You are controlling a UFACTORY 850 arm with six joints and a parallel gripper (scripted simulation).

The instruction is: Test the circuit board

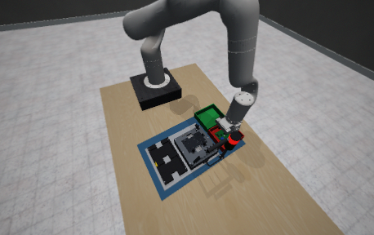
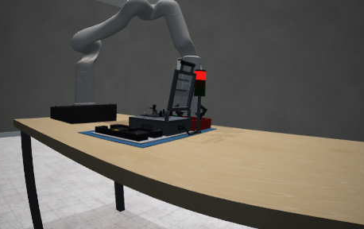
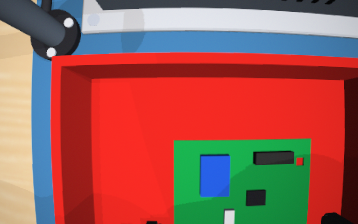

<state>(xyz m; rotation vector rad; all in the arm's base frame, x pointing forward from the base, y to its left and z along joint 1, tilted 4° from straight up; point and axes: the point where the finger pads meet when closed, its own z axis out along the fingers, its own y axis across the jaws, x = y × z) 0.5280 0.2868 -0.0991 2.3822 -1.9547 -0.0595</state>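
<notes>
Right now the green circuit board is 10 mm below my hand. Round my hand: green bin: 140 mm behind, 40 mm to the right, 10 mm below; then red bin: 10 mm ahead, 10 mm to the right, 10 mm below; then tester lid: 120 mm ahead, 190 mm to the right, 160 mm above.
</notes>
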